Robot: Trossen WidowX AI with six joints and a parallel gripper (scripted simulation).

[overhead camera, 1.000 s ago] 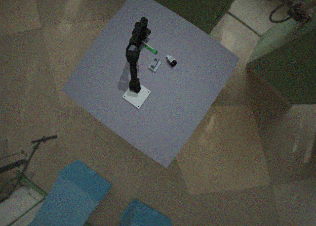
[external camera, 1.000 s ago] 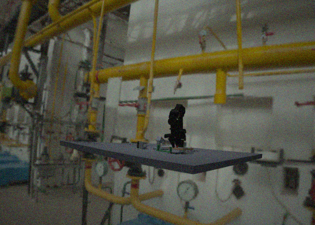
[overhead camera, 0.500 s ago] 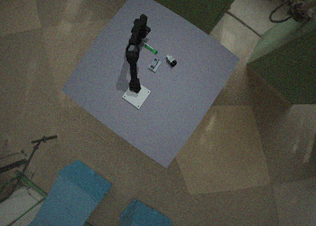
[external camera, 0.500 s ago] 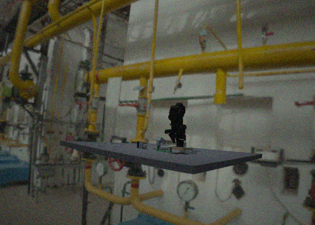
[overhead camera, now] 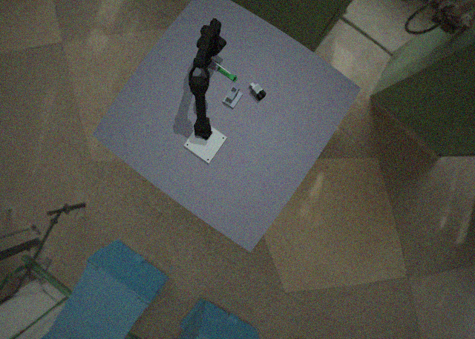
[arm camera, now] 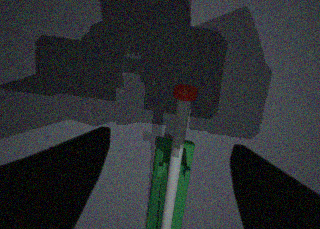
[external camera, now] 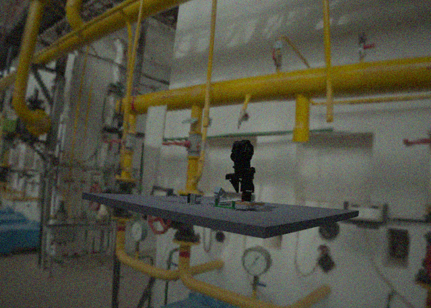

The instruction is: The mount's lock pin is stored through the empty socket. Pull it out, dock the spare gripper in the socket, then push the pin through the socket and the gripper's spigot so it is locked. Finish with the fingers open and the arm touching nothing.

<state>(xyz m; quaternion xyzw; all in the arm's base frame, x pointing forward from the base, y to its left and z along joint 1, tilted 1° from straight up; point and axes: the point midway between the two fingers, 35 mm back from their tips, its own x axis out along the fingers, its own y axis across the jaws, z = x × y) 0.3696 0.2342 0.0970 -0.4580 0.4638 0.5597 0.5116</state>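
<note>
Right now my gripper tip is 100 mm to the left of the green mount, 70 mm above it and 10 mm short of it. Also, from my gripper tip: spare gripper (320 mm to the right, 60 mm below, 30 mm ahead).
</note>
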